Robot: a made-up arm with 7 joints.
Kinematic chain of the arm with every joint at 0, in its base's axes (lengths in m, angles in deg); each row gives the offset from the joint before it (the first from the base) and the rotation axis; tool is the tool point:
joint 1: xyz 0 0 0.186 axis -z
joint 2: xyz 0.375 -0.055 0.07 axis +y
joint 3: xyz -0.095 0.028 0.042 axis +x
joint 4: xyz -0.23 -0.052 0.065 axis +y
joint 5: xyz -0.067 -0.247 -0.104 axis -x
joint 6: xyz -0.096 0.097 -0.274 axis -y
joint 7: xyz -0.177 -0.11 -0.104 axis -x
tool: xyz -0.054 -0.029 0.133
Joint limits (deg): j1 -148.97..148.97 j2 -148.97..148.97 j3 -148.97..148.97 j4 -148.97..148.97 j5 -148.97..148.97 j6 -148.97..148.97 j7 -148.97..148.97
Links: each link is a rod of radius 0.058 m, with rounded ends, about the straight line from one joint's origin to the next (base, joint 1, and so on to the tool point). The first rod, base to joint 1, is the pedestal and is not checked.
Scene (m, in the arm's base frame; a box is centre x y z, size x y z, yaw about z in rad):
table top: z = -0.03
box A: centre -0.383 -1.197 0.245 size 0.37 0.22 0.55 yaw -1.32
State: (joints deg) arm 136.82 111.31 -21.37 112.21 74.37 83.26 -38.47
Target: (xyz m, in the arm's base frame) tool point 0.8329 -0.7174 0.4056
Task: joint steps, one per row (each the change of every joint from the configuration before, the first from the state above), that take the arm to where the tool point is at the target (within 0.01 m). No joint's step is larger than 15 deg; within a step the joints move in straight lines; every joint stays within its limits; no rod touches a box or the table.
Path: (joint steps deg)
1: -10.90 -7.85 -14.74 -8.96 2.36 -5.51 1.75
2: -10.90 -7.85 -14.75 -8.96 2.36 -5.51 1.76
3: -10.91 -7.86 -14.74 -8.97 2.36 -5.51 1.75
4: -14.92 -1.28 -10.19 4.40 11.80 -2.65 0.12
5: -14.92 -1.29 -10.20 4.39 11.81 -2.65 0.11
6: -14.92 -1.28 -10.19 4.39 11.80 -2.65 0.12

